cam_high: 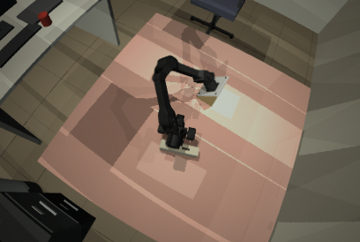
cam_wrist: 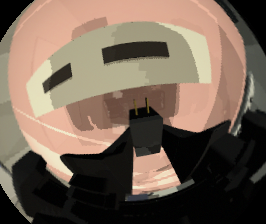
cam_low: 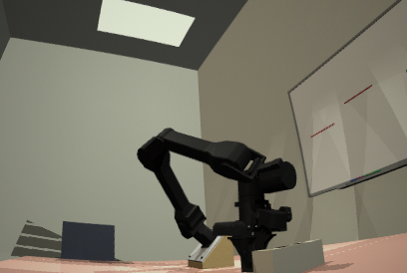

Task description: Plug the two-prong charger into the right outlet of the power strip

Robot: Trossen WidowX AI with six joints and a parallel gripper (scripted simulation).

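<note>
Right now the two-prong charger is 20 mm ahead of my gripper tip, 10 mm to the left of it and 10 mm above it.
</note>
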